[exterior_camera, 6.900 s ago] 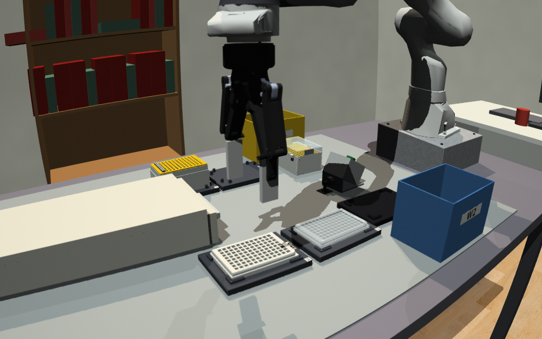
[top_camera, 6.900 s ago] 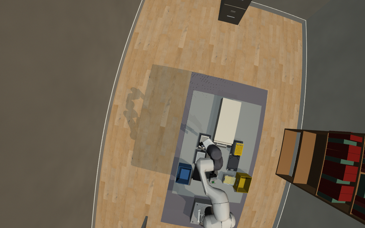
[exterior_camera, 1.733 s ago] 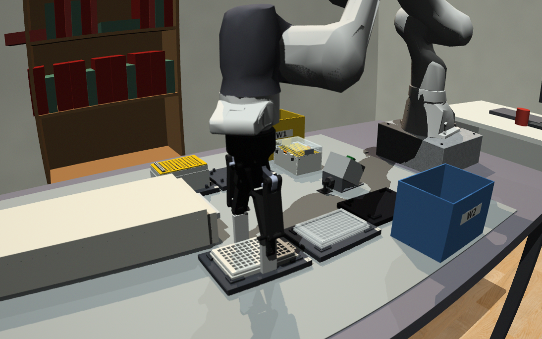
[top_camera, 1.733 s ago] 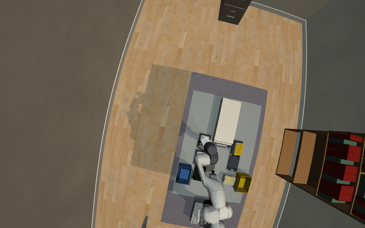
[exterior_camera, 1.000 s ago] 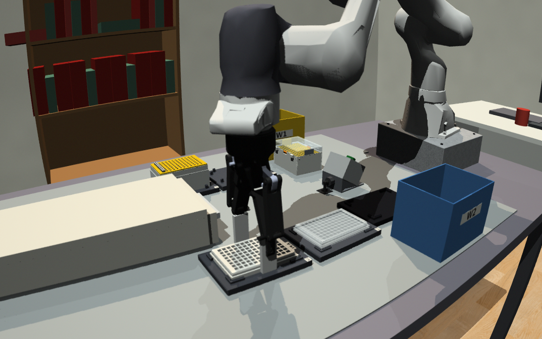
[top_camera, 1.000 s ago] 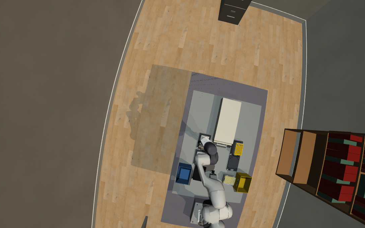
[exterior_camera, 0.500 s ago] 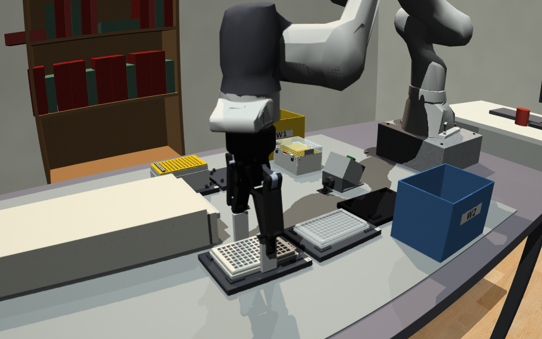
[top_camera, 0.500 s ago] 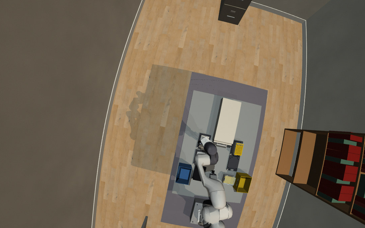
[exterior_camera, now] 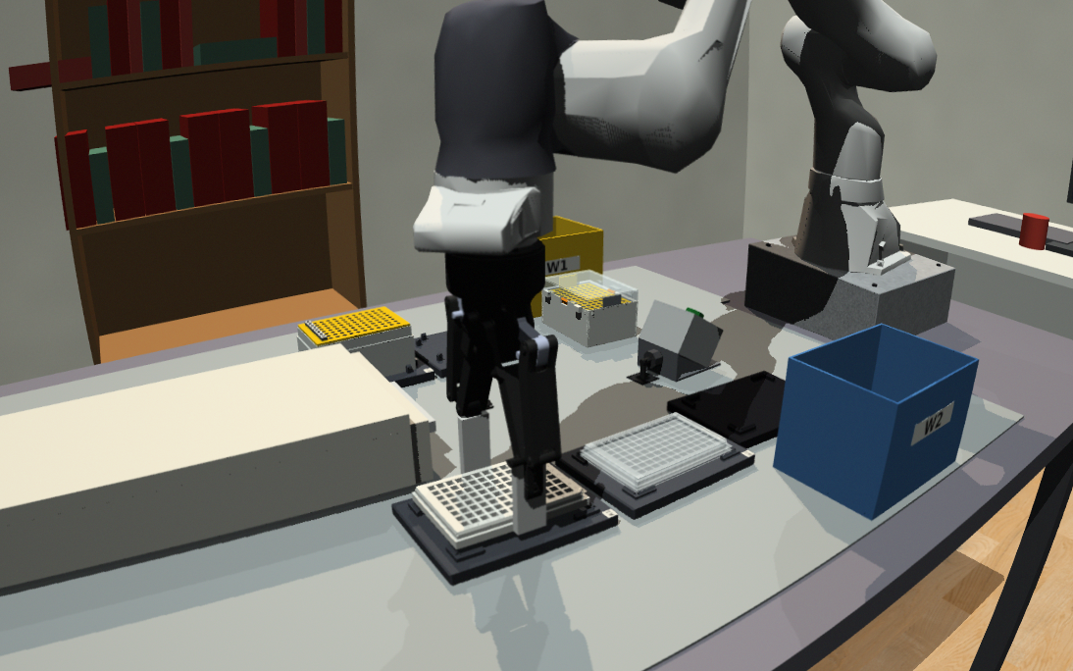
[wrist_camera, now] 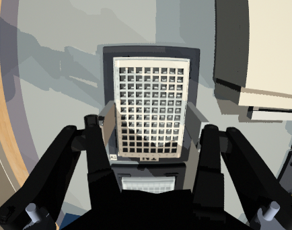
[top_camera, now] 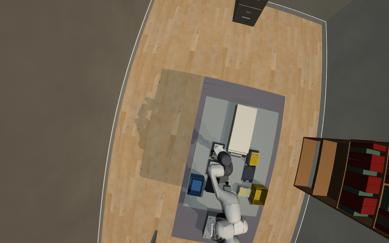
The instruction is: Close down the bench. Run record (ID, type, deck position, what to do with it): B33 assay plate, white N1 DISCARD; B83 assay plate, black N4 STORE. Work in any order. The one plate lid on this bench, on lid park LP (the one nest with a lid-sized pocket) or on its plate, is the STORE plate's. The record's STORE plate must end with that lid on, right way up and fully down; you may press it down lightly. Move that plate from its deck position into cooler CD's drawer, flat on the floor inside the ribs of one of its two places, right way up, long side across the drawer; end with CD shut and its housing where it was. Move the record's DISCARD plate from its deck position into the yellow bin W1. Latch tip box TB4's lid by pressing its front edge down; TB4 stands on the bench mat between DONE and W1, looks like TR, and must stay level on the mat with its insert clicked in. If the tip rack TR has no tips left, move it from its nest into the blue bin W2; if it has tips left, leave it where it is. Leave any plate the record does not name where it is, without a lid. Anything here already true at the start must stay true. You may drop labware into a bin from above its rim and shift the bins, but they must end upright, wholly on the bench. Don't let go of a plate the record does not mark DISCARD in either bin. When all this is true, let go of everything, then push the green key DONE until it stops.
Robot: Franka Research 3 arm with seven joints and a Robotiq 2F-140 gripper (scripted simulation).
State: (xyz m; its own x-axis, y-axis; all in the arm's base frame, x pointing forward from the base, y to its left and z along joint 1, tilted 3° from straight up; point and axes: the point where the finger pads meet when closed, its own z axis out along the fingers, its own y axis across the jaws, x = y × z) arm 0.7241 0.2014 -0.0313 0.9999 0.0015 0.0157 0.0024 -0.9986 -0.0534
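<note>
Now: the nest N1 4 cm below my hand. From my hand the other things lie so: white plate 2 cm below; then clear plate 18 cm behind, 3 cm below; then clear plate lid 12 cm ahead, 19 cm to the right, 2 cm below.
</note>
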